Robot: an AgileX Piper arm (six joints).
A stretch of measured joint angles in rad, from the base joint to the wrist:
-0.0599, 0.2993, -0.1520, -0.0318, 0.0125, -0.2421
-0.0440, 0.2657, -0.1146, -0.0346, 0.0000, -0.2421
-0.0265, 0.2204, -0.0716, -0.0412, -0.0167, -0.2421
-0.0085, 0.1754, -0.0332, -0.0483, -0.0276, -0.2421
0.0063, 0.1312, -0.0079, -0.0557, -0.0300, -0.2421
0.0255, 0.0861, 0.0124, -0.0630, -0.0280, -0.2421
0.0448, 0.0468, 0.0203, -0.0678, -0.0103, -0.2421
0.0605, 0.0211, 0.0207, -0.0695, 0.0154, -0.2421
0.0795, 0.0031, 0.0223, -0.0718, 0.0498, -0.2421
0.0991, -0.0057, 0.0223, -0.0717, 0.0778, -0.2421
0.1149, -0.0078, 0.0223, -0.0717, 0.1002, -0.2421
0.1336, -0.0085, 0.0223, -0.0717, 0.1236, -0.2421
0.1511, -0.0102, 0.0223, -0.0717, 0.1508, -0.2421
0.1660, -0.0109, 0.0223, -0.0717, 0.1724, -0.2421
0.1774, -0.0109, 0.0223, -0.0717, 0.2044, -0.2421
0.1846, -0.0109, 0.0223, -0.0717, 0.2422, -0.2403
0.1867, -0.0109, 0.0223, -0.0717, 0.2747, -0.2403
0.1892, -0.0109, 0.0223, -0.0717, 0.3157, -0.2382
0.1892, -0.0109, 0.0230, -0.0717, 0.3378, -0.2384
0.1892, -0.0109, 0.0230, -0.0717, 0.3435, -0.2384
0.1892, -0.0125, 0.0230, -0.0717, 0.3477, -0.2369
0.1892, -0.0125, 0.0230, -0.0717, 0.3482, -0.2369
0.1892, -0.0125, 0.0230, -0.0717, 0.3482, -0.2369
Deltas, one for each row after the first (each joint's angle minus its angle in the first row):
0.0159, -0.0336, 0.0374, -0.0028, -0.0125, 0.0000
0.0334, -0.0789, 0.0804, -0.0094, -0.0292, 0.0000
0.0514, -0.1239, 0.1188, -0.0165, -0.0401, 0.0000
0.0662, -0.1681, 0.1441, -0.0239, -0.0425, 0.0000
0.0854, -0.2132, 0.1644, -0.0312, -0.0405, 0.0000
0.1047, -0.2525, 0.1723, -0.0360, -0.0228, 0.0000
0.1204, -0.2782, 0.1727, -0.0377, 0.0029, 0.0000
0.1394, -0.2962, 0.1743, -0.0400, 0.0373, 0.0000
0.1590, -0.3050, 0.1743, -0.0399, 0.0653, 0.0000
0.1748, -0.3071, 0.1743, -0.0399, 0.0877, 0.0000
0.1935, -0.3078, 0.1743, -0.0399, 0.1111, 0.0000
0.2110, -0.3095, 0.1743, -0.0399, 0.1383, 0.0000
0.2259, -0.3102, 0.1743, -0.0399, 0.1599, 0.0000
0.2373, -0.3102, 0.1743, -0.0399, 0.1919, 0.0000
0.2445, -0.3102, 0.1743, -0.0399, 0.2297, 0.0018
0.2466, -0.3102, 0.1743, -0.0399, 0.2622, 0.0018
0.2491, -0.3102, 0.1743, -0.0399, 0.3032, 0.0039
0.2491, -0.3102, 0.1750, -0.0399, 0.3253, 0.0037
0.2491, -0.3102, 0.1750, -0.0399, 0.3310, 0.0037
0.2491, -0.3118, 0.1750, -0.0399, 0.3352, 0.0052
0.2491, -0.3118, 0.1750, -0.0399, 0.3357, 0.0052
0.2491, -0.3118, 0.1750, -0.0399, 0.3357, 0.0052

